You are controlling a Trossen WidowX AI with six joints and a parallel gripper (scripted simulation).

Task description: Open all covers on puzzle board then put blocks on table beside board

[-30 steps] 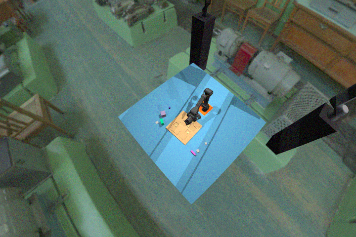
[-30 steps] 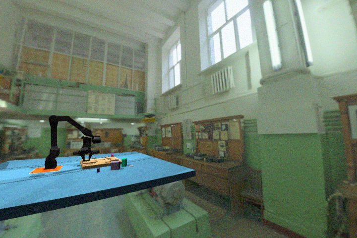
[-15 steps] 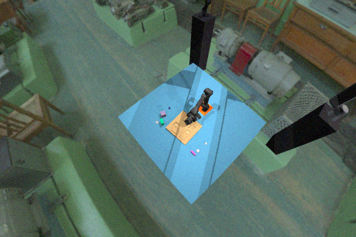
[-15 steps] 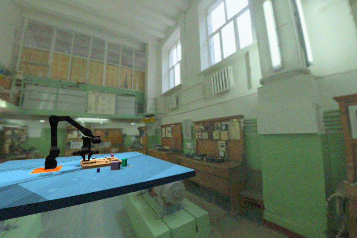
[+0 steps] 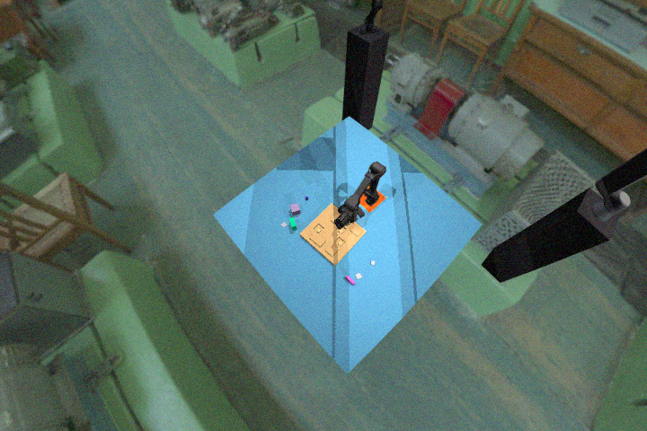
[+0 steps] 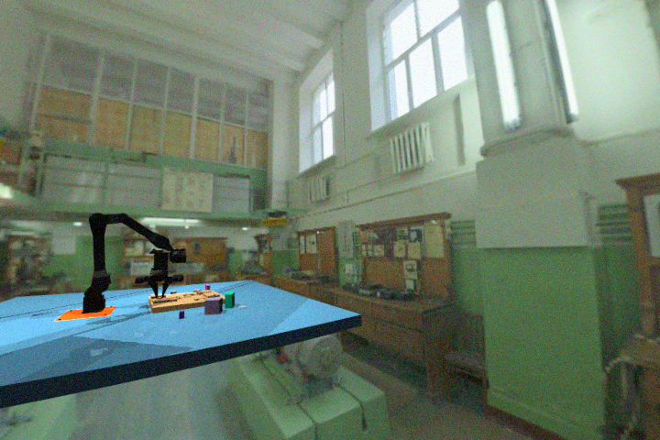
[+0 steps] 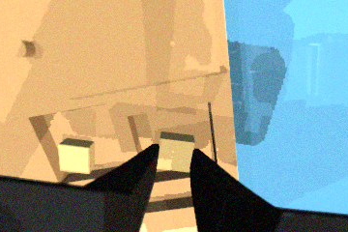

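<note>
Right now my gripper tip is 10 cm short of the tan puzzle board and 1 cm above it. The rest, counted from my gripper tip: small purple piece (7 cm ahead, 32 cm to the right, 2 cm below); lilac block (19 cm ahead, 30 cm to the right); green block (26 cm ahead, 23 cm to the right).
</note>
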